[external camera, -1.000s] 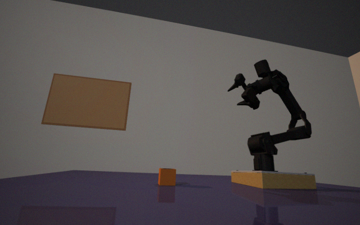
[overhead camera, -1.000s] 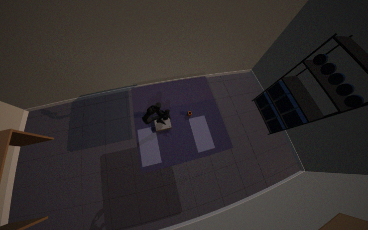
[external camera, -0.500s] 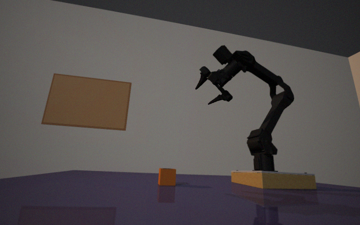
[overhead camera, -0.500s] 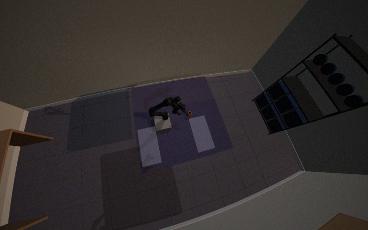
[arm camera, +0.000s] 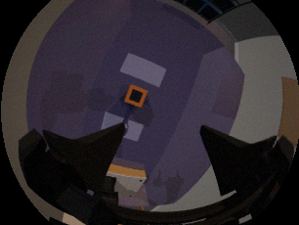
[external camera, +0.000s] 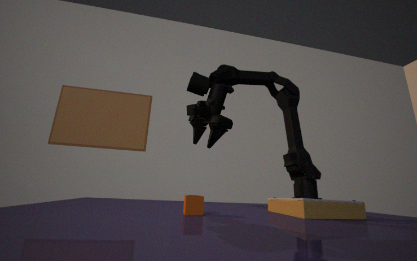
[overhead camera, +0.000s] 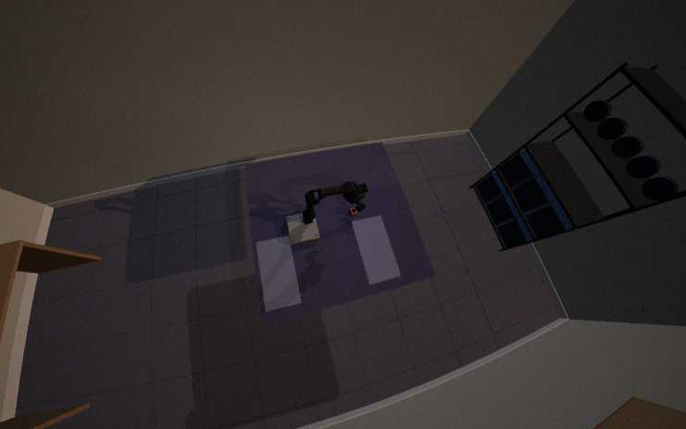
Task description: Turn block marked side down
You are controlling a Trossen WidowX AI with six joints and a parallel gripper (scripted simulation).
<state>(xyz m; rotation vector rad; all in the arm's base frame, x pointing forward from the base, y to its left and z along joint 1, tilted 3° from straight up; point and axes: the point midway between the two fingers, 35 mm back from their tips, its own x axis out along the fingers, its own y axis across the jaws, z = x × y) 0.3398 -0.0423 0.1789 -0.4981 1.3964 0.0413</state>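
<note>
Right now the orange block is 20 mm ahead of my gripper tip, 30 mm to the left of it and 170 mm below it.
</note>
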